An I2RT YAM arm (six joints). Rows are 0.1 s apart.
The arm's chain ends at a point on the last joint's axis. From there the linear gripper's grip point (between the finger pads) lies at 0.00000 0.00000 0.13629 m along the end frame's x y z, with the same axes.
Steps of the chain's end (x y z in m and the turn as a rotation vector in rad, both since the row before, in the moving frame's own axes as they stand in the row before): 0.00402, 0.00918, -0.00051, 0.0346, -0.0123, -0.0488; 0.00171, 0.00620, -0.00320, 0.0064, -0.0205, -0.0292; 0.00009, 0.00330, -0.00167, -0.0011, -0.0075, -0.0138; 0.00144, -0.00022, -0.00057, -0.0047, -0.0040, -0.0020; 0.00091, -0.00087, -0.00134, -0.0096, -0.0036, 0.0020; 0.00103, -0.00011, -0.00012, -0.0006, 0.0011, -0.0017
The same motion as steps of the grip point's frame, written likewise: 0.00223, 0.00451, -0.00060, 0.0346, -0.0123, -0.0488; -0.00110, 0.00537, -0.00323, 0.0064, -0.0205, -0.0292; -0.00093, 0.00346, -0.00167, -0.0011, -0.0075, -0.0138; 0.00090, 0.00042, -0.00057, -0.0047, -0.0040, -0.0020; 0.00042, 0.00044, -0.00135, -0.0096, -0.0036, 0.0020; 0.00118, -0.00003, -0.00012, -0.0006, 0.0011, -0.0017
